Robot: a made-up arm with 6 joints.
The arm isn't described. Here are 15 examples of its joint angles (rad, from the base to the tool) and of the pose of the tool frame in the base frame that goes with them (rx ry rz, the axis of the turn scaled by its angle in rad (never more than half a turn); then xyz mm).
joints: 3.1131 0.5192 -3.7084 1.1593 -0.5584 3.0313
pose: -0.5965 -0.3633 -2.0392 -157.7 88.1 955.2
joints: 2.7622 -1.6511 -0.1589 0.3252 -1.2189 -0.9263
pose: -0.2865 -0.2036 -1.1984 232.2 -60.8 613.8
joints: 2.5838 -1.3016 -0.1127 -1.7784 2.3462 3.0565
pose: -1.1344 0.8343 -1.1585 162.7 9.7 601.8
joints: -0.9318 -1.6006 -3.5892 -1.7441 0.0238 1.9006
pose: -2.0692 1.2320 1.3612 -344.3 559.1 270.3
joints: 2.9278 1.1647 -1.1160 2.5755 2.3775 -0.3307
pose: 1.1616 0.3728 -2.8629 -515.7 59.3 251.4
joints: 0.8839 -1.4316 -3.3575 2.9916 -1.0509 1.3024
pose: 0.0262 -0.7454 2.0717 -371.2 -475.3 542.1
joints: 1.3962 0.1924 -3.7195 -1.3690 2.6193 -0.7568
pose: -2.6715 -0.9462 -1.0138 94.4 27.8 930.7
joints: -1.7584 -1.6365 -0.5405 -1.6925 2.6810 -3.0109
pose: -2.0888 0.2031 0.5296 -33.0 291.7 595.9
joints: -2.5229 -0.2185 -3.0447 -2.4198 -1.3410 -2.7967
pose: 0.7236 -1.1761 1.3879 52.3 -34.2 982.1
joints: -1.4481 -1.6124 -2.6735 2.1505 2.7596 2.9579
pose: 1.4198 -2.3671 1.4445 -4.5 610.9 431.7
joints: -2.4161 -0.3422 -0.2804 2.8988 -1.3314 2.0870
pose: -1.9784 1.3772 0.1100 -30.5 1.4 610.8
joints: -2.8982 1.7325 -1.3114 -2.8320 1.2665 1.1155
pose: 2.2037 -1.3489 -1.1045 -341.4 -67.5 -77.3
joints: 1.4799 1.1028 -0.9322 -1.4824 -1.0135 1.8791
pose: -2.0889 -1.1264 1.1038 -58.5 417.1 271.2
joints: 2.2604 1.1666 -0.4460 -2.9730 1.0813 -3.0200
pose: -1.4924 -2.4089 -0.3682 -154.6 197.8 173.9
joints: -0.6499 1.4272 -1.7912 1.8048 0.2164 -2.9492
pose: 2.7830 0.7606 0.6176 418.5 -369.4 87.3
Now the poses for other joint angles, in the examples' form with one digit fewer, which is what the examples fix.
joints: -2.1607 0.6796 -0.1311 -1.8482 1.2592 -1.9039
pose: -1.103 -1.645 0.090 -156 -139 348
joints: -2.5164 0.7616 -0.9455 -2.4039 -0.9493 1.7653
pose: -1.534 1.966 -0.837 -246 -258 396
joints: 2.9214 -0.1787 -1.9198 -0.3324 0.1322 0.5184
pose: -0.274 -1.136 -0.053 -224 34 1035
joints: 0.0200 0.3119 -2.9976 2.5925 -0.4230 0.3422
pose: 0.127 0.836 -0.227 334 -38 982
